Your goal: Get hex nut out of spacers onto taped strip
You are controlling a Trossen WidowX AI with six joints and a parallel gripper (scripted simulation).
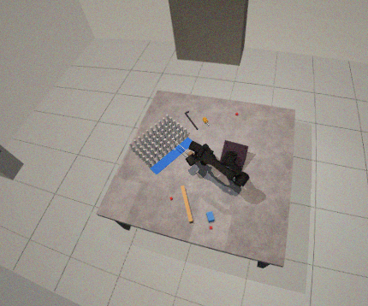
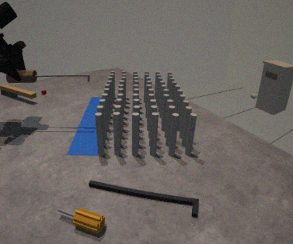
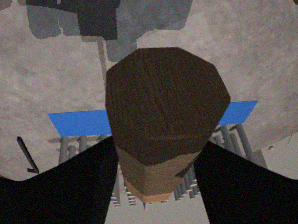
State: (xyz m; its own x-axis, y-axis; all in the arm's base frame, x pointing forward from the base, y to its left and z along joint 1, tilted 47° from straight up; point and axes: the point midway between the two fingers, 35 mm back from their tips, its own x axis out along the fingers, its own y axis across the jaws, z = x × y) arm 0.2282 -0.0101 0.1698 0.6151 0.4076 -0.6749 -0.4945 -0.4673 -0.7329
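Right now the brown-handled tool is 90 mm ahead of my gripper tip and 50 mm to the right of it. Also, from my gripper tip: blue taped strip 200 mm ahead, 160 mm below, 70 mm to the right; then blue block 350 mm to the left, 200 mm behind, 140 mm below; then screwdriver 450 mm to the right, 140 mm below, 20 mm ahead.
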